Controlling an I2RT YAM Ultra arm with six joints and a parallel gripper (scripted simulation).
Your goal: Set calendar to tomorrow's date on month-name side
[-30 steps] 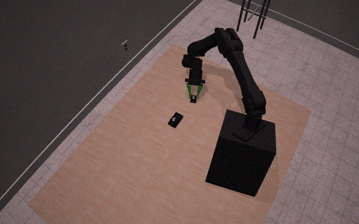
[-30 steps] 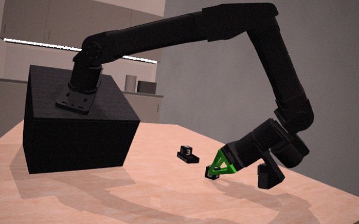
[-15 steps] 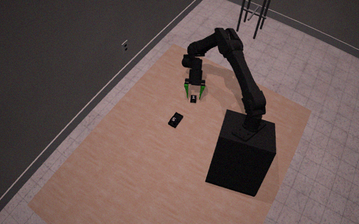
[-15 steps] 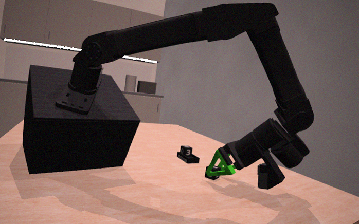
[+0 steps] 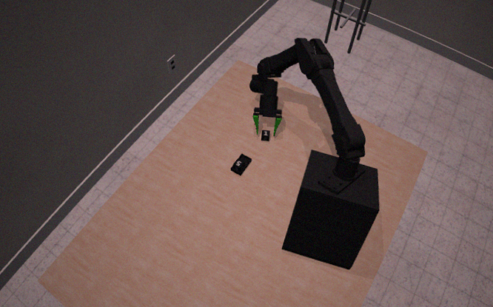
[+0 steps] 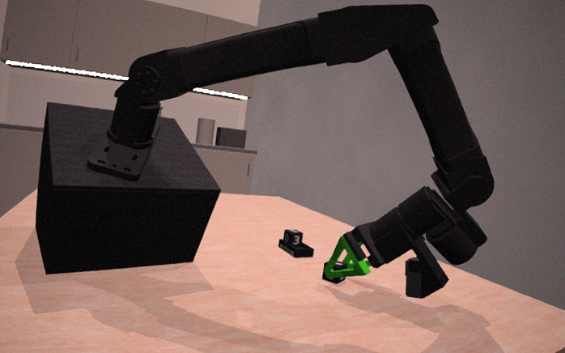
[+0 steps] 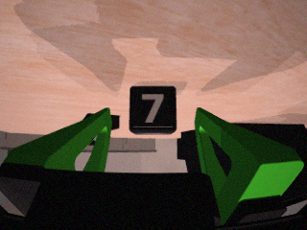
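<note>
The black cube lies 10 mm below my hand. Round my hand: black tray: 160 mm to the left, 20 mm behind, 10 mm below.
</note>
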